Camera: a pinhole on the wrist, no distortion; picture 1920 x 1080 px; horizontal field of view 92.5 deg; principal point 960.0 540.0 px. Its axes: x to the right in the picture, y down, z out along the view. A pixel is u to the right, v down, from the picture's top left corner.
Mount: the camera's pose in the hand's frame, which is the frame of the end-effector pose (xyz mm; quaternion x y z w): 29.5 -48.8 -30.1 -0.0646 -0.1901 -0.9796 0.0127
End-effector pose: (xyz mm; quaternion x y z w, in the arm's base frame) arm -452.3 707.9 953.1 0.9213 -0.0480 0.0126 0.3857
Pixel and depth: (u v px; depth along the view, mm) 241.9 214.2 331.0
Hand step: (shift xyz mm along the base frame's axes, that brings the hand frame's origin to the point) 298.0 -293.6 11.7
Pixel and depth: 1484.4 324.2 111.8
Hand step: -24.0 -61.2 -39.1
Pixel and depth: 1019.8 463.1 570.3
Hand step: 32.3 -493.1 -186.3
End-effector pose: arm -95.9 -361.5 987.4 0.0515 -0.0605 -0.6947 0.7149
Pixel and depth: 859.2 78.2 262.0
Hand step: 146.4 -76.6 184.5
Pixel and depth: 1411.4 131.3 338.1
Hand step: 172.5 110.3 276.4
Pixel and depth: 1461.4 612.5 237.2
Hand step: -13.2 71.8 211.8
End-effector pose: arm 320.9 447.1 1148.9 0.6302 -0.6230 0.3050 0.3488
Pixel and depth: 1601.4 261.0 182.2
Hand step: -80.1 -64.0 -135.2
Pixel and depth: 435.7 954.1 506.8
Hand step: 61.2 -619.7 39.1
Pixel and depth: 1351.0 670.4 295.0
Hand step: -38.5 -190.8 -201.1
